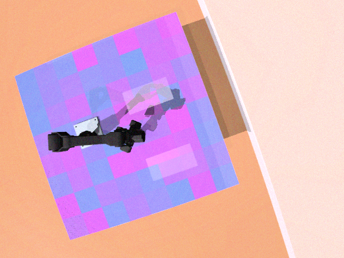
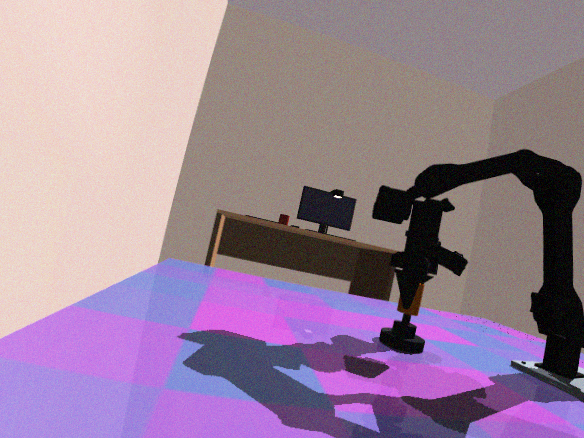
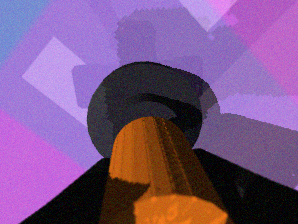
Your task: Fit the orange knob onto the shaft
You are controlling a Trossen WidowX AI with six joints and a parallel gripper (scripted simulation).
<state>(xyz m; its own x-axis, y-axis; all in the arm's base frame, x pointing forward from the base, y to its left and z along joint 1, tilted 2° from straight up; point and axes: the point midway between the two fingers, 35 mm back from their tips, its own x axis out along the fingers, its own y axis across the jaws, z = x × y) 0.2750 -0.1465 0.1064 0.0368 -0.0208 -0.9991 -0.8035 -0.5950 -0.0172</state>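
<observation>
Right now the orange knob is 2 cm above my gripper tip. Round my gripper tip: round pedestal: 4 cm below.
</observation>
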